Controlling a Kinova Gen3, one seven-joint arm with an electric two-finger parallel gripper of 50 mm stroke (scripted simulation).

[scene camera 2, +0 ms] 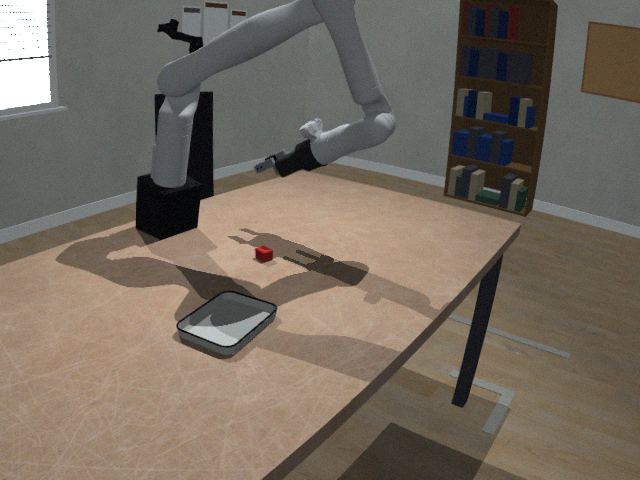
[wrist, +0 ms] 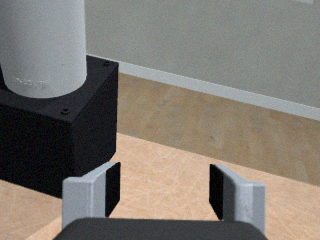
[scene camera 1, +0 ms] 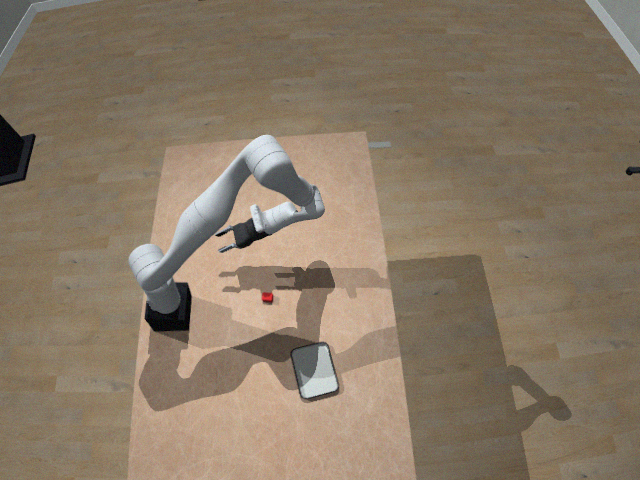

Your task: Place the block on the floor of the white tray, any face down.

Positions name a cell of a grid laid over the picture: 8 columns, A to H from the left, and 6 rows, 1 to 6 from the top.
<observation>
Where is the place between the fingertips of my gripper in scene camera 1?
C4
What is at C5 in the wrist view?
My gripper.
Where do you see a white tray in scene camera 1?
At D5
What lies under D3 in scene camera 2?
My gripper.
</observation>
